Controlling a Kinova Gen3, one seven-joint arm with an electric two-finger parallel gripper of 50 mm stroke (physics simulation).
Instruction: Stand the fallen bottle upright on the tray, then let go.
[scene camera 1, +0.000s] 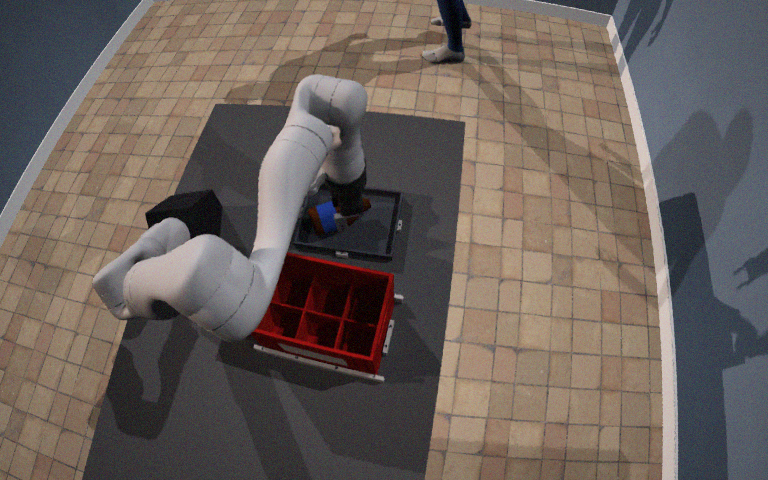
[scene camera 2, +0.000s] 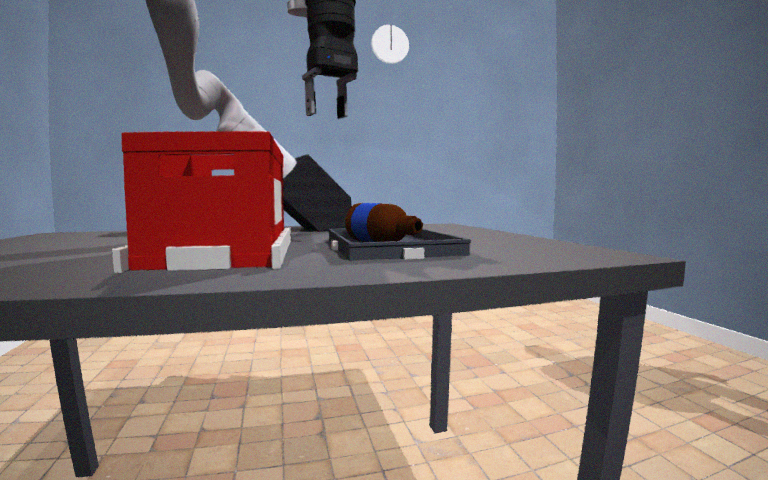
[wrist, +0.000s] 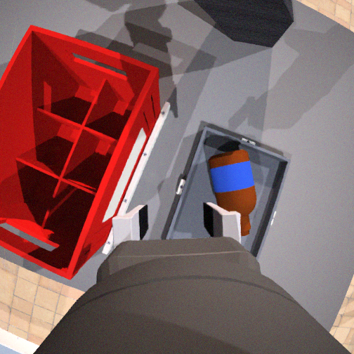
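Where they show: gripper, fingertip midpoint: (scene camera 1: 340, 217) (scene camera 2: 327, 116); arm's base, origin of the base link: (scene camera 1: 173, 235) (scene camera 2: 284, 173).
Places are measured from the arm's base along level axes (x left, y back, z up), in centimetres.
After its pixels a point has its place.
Observation:
The brown bottle (scene camera 1: 326, 217) {x 8.4, y -36.5, z -8.1 cm} (scene camera 2: 385, 221) {x 9.8, y -43.3, z -10.7 cm} (wrist: 232, 177) with a blue band lies on its side on the dark grey tray (scene camera 1: 368, 254) {x 0.7, y -46.6, z -13.2 cm} (scene camera 2: 379, 249) {x 4.3, y -53.1, z -14.0 cm} (wrist: 194, 157). Its neck points toward the camera and right in the second scene view, and down in the wrist view. My gripper (scene camera 2: 326, 113) {x -0.2, y -42.1, z 6.8 cm} (wrist: 175, 215) is open and empty, fingers pointing down, well above the bottle and tray. In the wrist view the right finger overlaps the left side of the bottle's shoulder and neck; the left finger shows outside the tray, on the crate side. The arm hides the fingertips in the first scene view.
A tall red crate (scene camera 1: 386, 305) {x -17.5, y -51.3, z 1.4 cm} (scene camera 2: 198, 209) {x -19.9, y -50.6, z -7.9 cm} (wrist: 152, 95) with open compartments stands beside the tray, its top well above the tray's rim. White brackets sit around both. A black block (scene camera 1: 192, 212) {x 4.1, y -6.1, z 3.7 cm} (scene camera 2: 317, 195) {x 7.5, y -5.8, z -6.0 cm} (wrist: 250, 20) stands by the arm's base.

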